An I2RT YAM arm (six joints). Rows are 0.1 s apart.
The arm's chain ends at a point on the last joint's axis. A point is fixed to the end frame.
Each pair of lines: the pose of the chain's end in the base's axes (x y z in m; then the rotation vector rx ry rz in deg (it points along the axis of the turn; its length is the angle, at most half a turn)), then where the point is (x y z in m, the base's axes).
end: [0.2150 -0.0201 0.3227 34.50 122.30 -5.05]
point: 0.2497 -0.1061 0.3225
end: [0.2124 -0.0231 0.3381 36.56 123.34 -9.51]
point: 0.2428 -0.1107 0.3396
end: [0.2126 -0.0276 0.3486 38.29 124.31 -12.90]
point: 0.2397 -0.1163 0.3512
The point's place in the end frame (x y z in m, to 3 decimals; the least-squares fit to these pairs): -0.050 -0.060 0.050
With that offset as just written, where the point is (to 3 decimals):
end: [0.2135 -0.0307 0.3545 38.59 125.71 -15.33]
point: 0.239 -0.120 0.358
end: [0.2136 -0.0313 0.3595 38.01 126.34 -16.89]
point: 0.240 -0.120 0.364
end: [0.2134 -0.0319 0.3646 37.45 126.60 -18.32]
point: 0.239 -0.121 0.371
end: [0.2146 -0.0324 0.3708 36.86 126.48 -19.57]
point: 0.241 -0.121 0.378
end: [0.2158 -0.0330 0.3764 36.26 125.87 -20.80]
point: 0.242 -0.122 0.386
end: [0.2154 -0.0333 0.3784 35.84 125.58 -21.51]
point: 0.241 -0.122 0.389
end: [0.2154 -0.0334 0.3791 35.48 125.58 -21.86]
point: 0.242 -0.122 0.390
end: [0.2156 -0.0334 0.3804 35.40 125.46 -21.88]
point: 0.242 -0.122 0.392
